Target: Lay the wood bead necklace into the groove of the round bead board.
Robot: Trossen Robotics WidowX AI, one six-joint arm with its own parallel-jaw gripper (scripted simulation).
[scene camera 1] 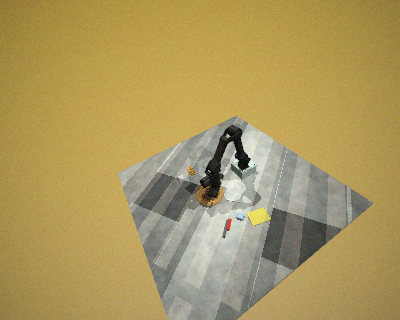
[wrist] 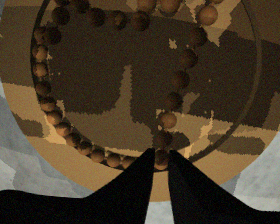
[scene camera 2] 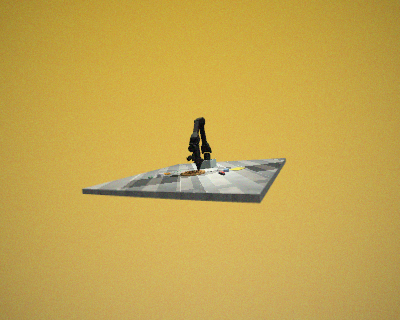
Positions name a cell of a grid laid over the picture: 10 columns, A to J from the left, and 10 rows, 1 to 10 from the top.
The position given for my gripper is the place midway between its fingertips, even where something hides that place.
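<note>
A round bead board (wrist: D4) is visible, as is my gripper (wrist: F7).
</note>
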